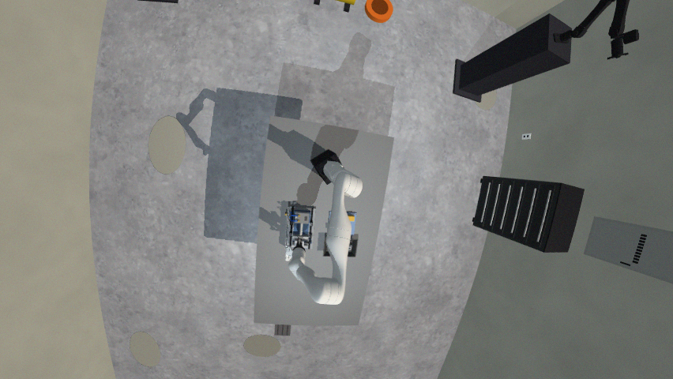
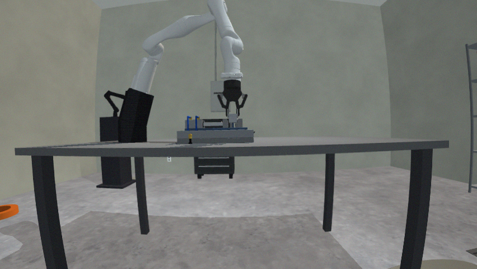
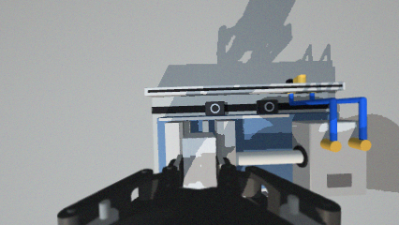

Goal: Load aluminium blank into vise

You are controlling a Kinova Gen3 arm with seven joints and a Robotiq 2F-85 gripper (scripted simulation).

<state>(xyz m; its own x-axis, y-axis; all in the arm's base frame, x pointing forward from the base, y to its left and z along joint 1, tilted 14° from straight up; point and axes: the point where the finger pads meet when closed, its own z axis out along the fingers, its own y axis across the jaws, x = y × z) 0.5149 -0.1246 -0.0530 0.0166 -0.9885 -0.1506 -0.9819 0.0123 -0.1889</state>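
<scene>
Now: hand 90 mm past the white rod and 40 mm above it. Round my hand: brass blank 330 mm to the left, 180 mm behind, 100 mm below; vise 80 mm below, 70 mm behind.
</scene>
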